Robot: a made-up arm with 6 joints. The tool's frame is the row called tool.
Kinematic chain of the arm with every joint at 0, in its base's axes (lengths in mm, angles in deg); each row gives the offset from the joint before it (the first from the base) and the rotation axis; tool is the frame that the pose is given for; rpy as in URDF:
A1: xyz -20 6 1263 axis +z
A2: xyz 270 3 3 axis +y
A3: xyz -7 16 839 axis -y
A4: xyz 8 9 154 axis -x
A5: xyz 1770 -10 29 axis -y
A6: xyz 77 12 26 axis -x
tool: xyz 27 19 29 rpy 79.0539 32.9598 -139.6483
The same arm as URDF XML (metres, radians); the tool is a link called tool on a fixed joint. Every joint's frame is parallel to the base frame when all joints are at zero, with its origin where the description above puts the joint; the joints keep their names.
<robot name="arm">
<link name="base"/>
<link name="link1"/>
<link name="link2"/>
<link name="link3"/>
<link name="link4"/>
<link name="link5"/>
<link name="link6"/>
<link name="tool"/>
<joint name="A1" type="continuous"><parent link="base"/><child link="link1"/><origin xyz="-0.02 0.006 1.263"/><axis xyz="0 0 1"/></joint>
<joint name="A2" type="continuous"><parent link="link1"/><child link="link2"/><origin xyz="0.27 0.003 0.003"/><axis xyz="0 1 0"/></joint>
<joint name="A3" type="continuous"><parent link="link2"/><child link="link3"/><origin xyz="-0.007 0.016 0.839"/><axis xyz="0 -1 0"/></joint>
<joint name="A4" type="continuous"><parent link="link3"/><child link="link4"/><origin xyz="0.008 0.009 0.154"/><axis xyz="-1 0 0"/></joint>
<joint name="A5" type="continuous"><parent link="link4"/><child link="link5"/><origin xyz="1.77 -0.01 0.029"/><axis xyz="0 -1 0"/></joint>
<joint name="A6" type="continuous"><parent link="link5"/><child link="link6"/><origin xyz="0.077 0.012 0.026"/><axis xyz="-1 0 0"/></joint>
<joint name="tool_joint" type="fixed"><parent link="link6"/><child link="tool"/><origin xyz="0.027 0.019 0.029" rpy="1.3798 0.5753 -2.4373"/></joint>
</robot>

